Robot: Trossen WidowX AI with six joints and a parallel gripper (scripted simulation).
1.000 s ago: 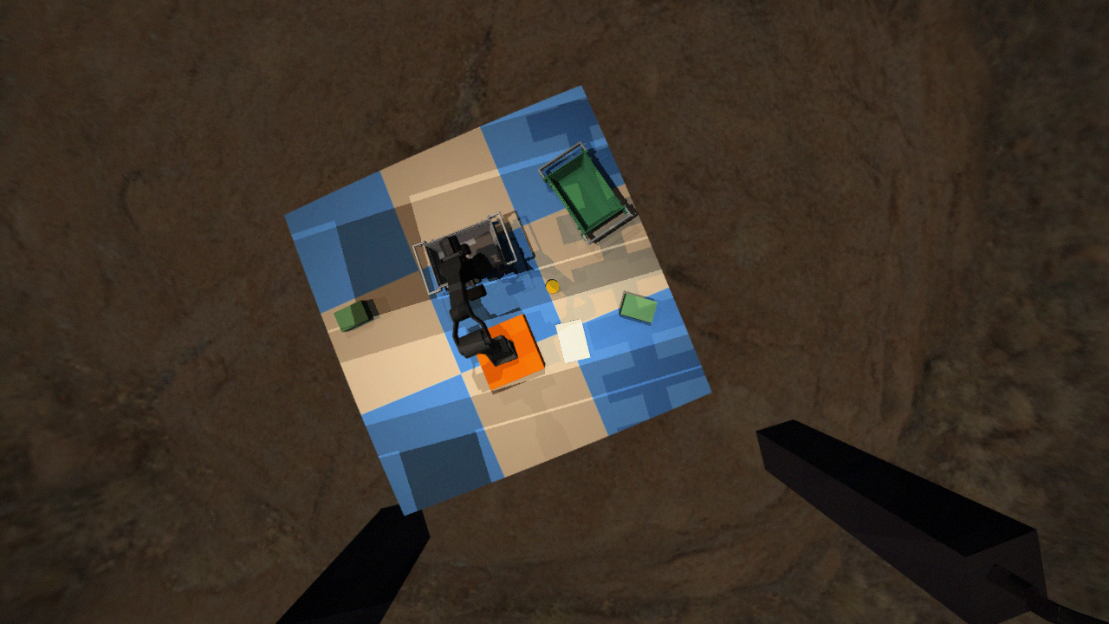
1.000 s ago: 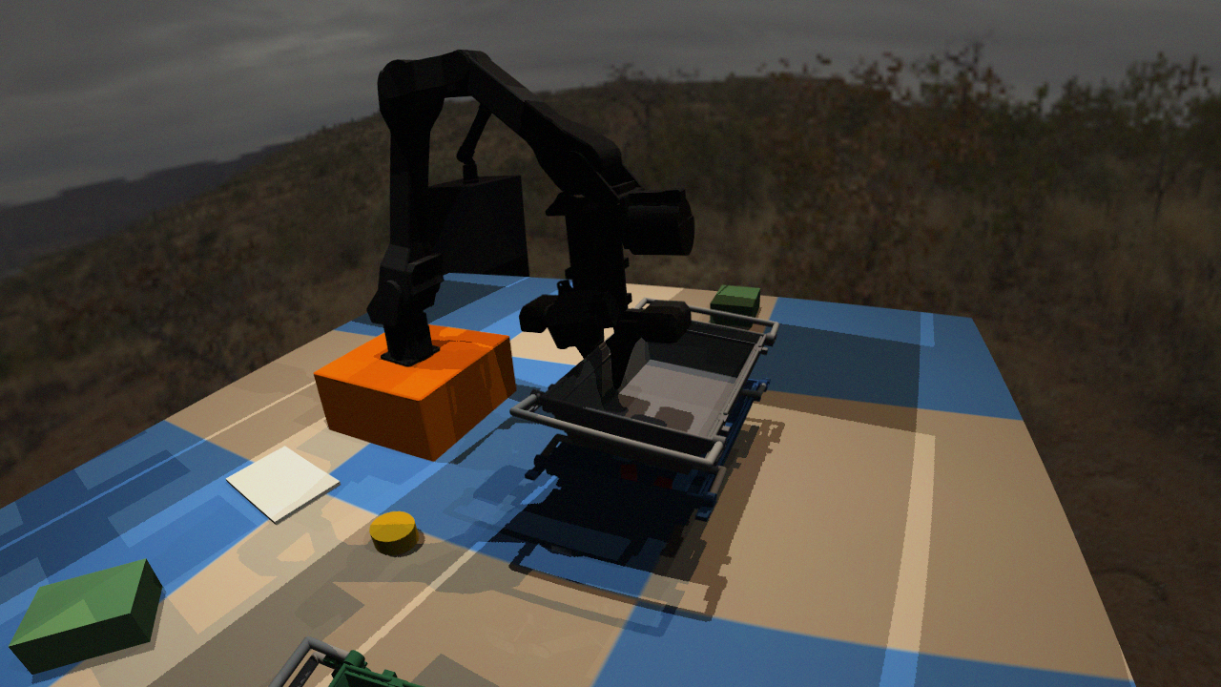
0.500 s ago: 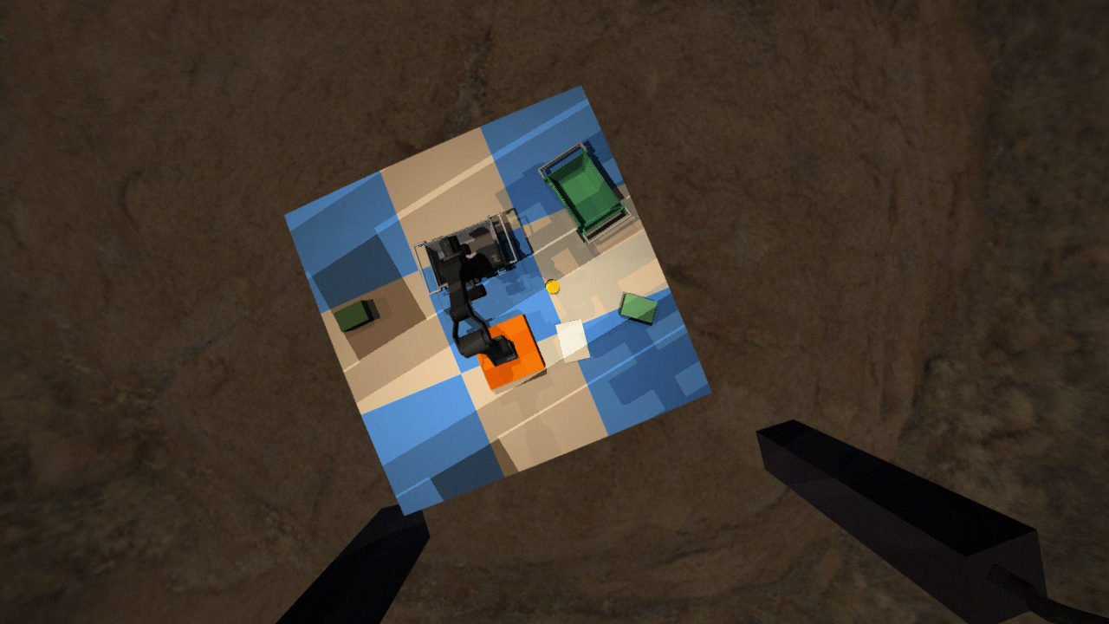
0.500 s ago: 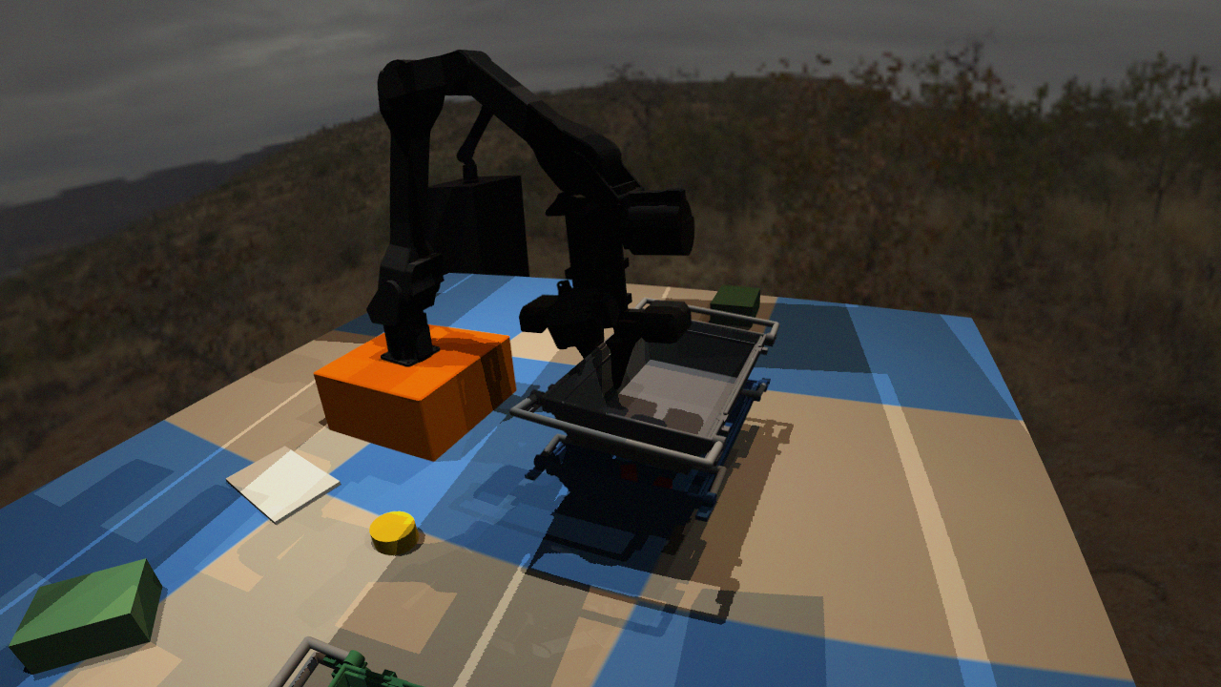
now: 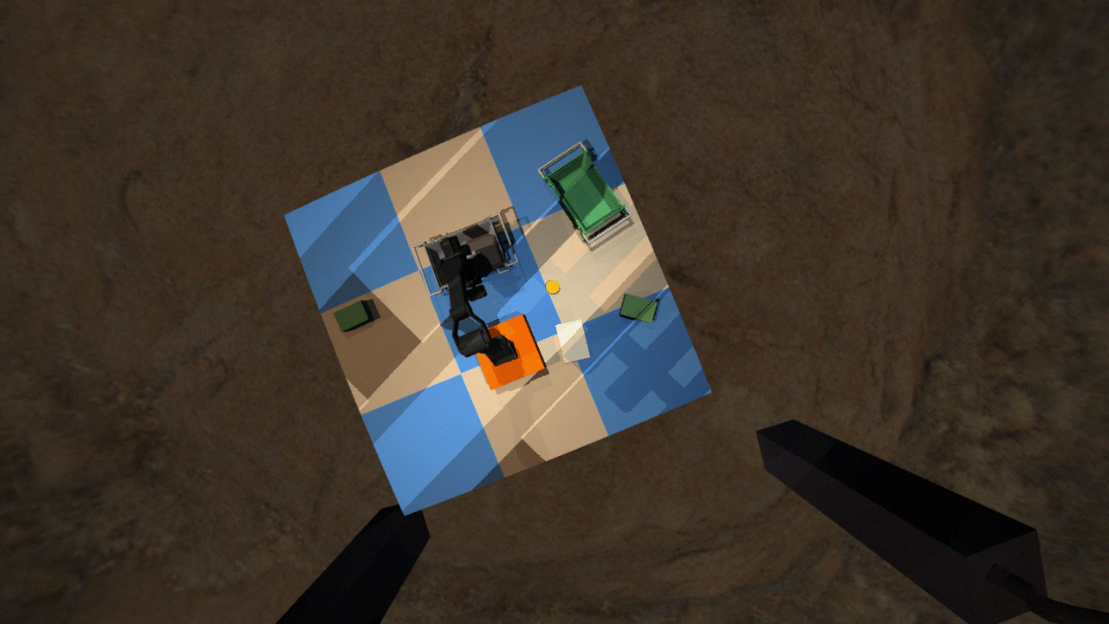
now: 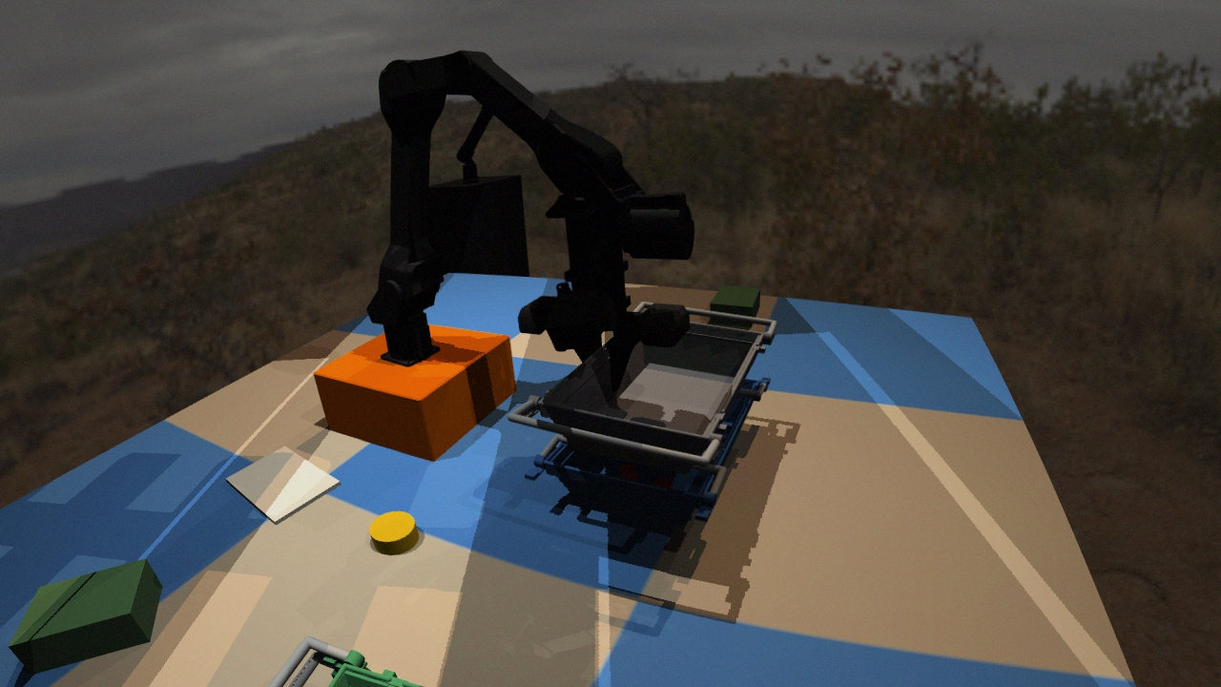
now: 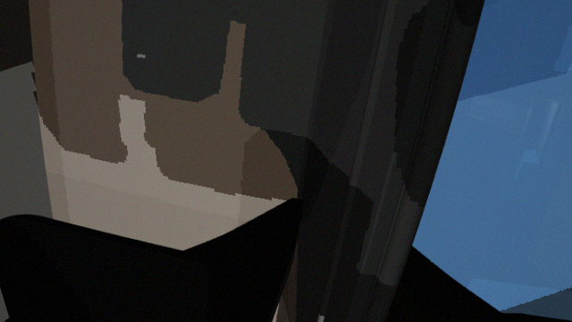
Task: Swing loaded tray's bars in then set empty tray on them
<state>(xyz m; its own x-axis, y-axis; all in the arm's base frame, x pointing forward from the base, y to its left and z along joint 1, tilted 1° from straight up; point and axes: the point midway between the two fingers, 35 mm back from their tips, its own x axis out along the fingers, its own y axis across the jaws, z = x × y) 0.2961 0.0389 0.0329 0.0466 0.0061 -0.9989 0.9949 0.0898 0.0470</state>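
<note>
The dark plastic tray lies 70 mm ahead of my gripper tip, 10 mm to the left of it and 30 mm above it. Round my gripper tip: yellow disc: 110 mm behind, 260 mm to the right, 70 mm below; pale flat square: 330 mm behind, 280 mm to the right, 80 mm below.
</note>
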